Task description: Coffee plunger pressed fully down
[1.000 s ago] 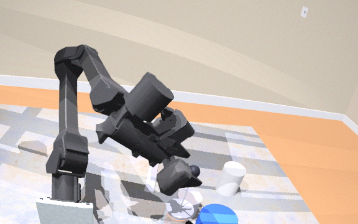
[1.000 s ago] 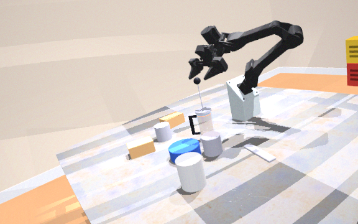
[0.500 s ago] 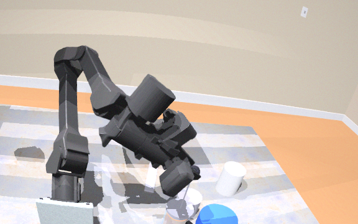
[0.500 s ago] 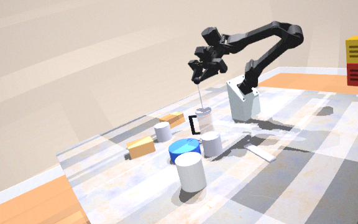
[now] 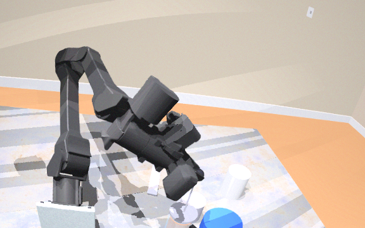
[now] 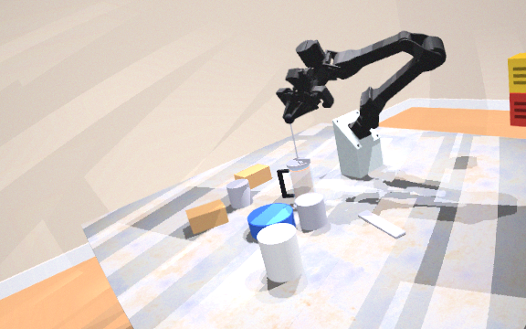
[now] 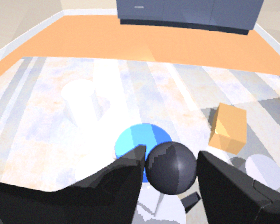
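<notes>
The coffee press is 13 cm below my gripper tip and 1 cm to the right of it. From my gripper tip the other things lie so: blue cylinder: 23 cm below, 14 cm ahead, 3 cm to the left; then flat white bar: 26 cm to the left, 25 cm below, 2 cm behind.
</notes>
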